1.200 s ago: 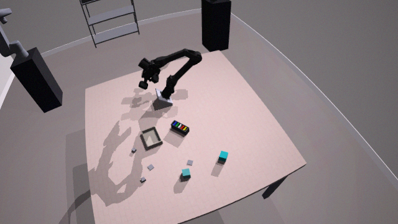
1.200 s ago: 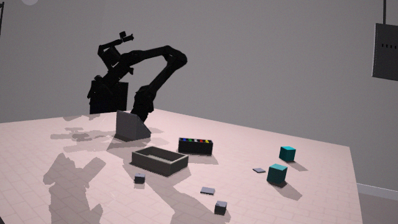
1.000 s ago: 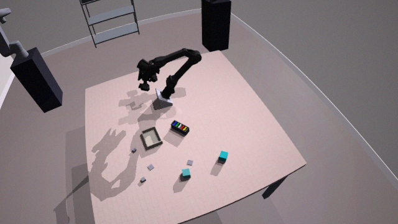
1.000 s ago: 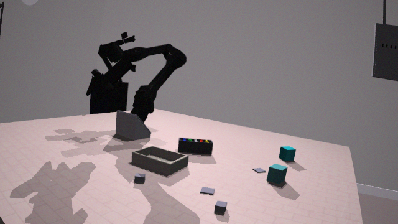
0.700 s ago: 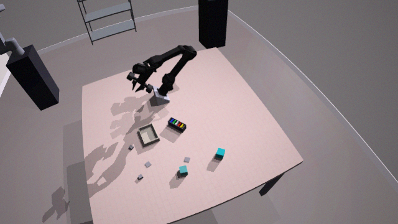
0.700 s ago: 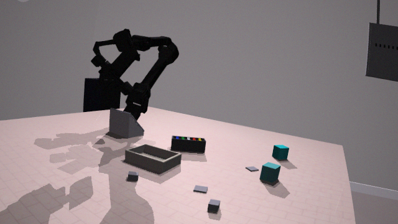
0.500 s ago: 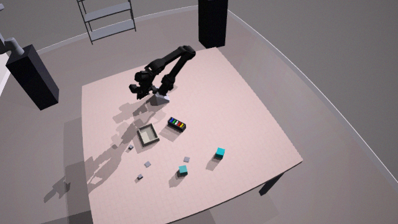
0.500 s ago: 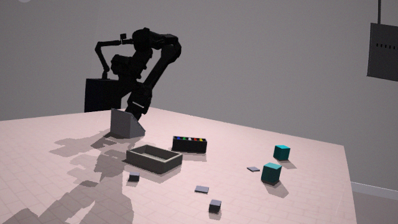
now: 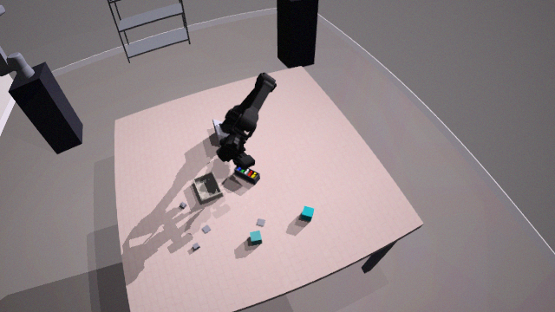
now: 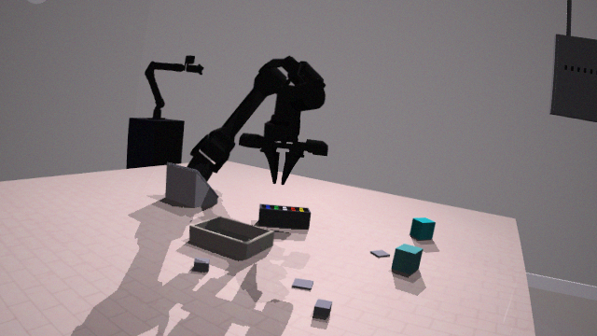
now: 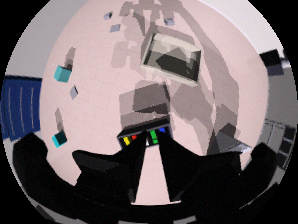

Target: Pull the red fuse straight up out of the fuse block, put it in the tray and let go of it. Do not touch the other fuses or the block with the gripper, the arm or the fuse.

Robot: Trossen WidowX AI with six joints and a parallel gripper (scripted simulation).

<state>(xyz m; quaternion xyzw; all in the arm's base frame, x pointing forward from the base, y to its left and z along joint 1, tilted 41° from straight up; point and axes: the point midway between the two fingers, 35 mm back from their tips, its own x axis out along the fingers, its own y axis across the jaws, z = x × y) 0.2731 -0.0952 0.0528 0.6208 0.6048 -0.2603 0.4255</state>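
The red fuse is 8 cm below my gripper tip, 5 cm to the left of it and 2 cm ahead of it. From my gripper tip the other things lie so: grey tray 15 cm to the right, 10 cm below, 1 cm behind.
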